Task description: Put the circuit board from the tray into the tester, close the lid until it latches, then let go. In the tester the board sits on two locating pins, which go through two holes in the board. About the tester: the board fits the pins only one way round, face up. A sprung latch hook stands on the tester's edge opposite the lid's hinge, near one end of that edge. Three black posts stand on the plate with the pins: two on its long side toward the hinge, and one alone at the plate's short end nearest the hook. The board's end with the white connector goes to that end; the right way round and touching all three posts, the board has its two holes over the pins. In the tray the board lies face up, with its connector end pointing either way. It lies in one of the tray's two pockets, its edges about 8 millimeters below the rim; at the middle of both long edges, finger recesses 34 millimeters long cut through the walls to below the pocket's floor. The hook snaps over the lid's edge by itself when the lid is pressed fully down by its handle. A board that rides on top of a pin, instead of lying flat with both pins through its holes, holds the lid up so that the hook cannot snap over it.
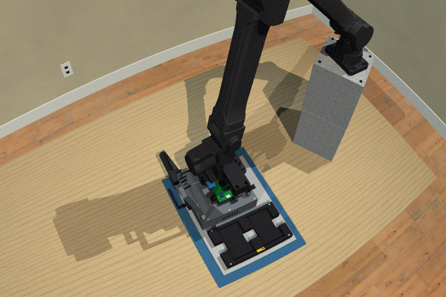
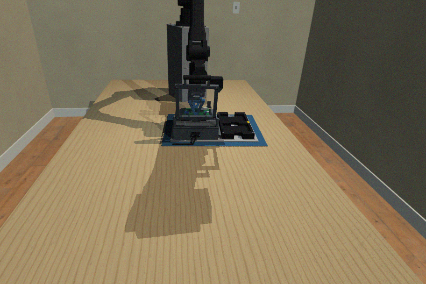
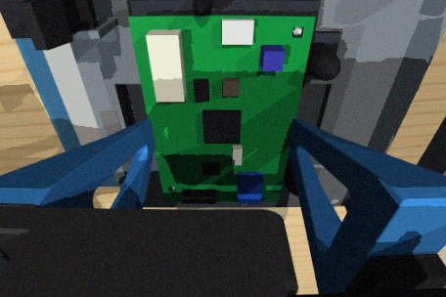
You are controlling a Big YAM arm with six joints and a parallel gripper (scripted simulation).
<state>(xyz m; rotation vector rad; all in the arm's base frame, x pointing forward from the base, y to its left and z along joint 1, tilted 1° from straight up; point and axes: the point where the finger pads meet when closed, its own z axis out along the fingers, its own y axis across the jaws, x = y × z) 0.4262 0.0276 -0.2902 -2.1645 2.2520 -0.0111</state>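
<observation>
My gripper is now right at the green circuit board. The rest, counted from my hand: grey tester (3 cm to the left, 3 cm ahead, 3 cm above); then black latch hook (6 cm to the left, 6 cm behind); then lid (12 cm ahead, 10 cm above, 1 cm to the right).
</observation>
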